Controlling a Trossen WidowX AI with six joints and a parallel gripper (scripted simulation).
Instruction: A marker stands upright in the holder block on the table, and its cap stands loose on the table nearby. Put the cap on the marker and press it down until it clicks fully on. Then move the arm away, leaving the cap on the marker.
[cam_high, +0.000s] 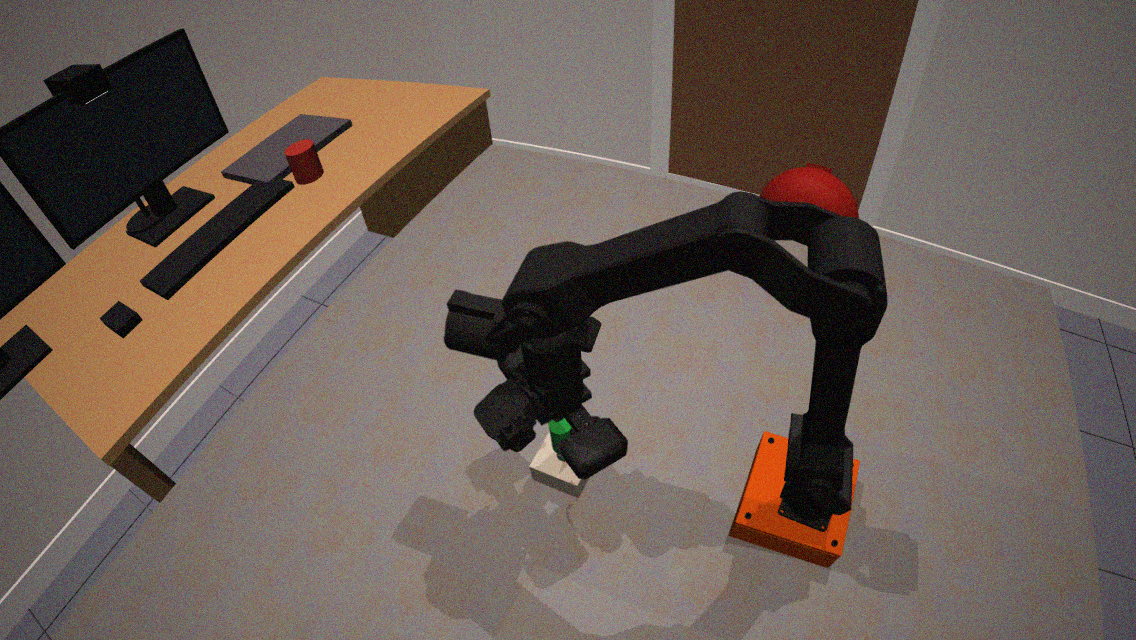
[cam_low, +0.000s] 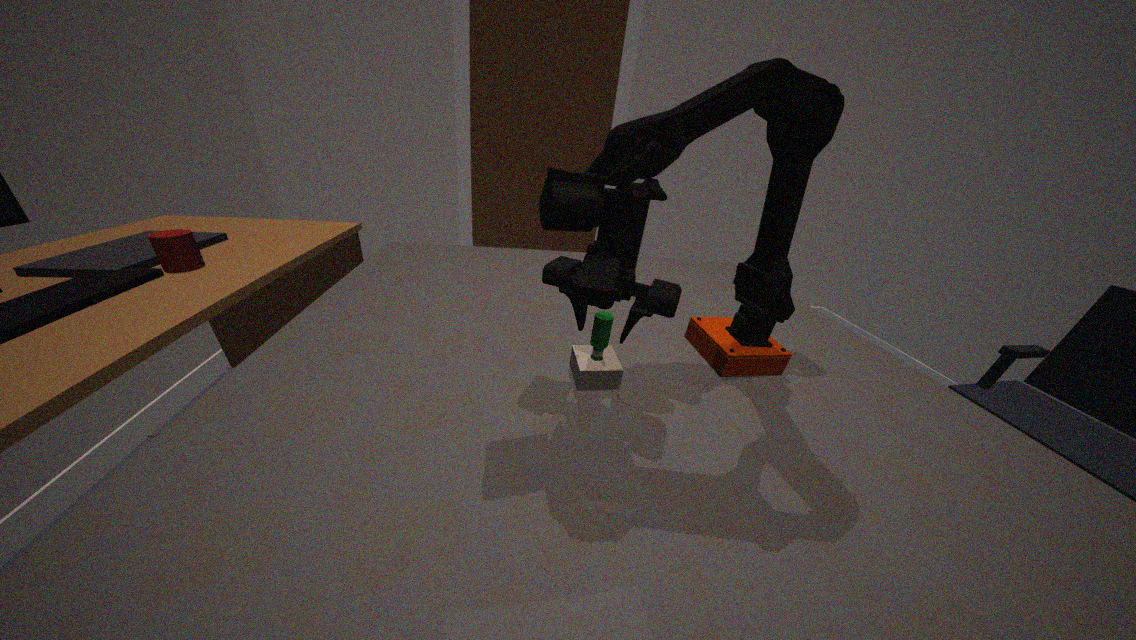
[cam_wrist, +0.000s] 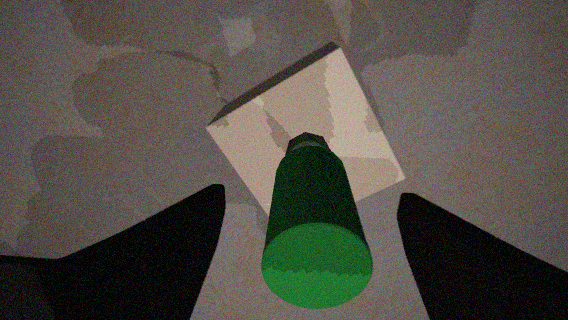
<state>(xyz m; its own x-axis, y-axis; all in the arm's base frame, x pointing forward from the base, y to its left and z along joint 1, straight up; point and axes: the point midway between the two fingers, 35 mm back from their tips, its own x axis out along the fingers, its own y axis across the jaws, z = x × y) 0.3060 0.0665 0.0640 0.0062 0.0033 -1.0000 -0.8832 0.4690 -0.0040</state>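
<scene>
Right now my gripper tip is 1 cm below the green cap.
</scene>
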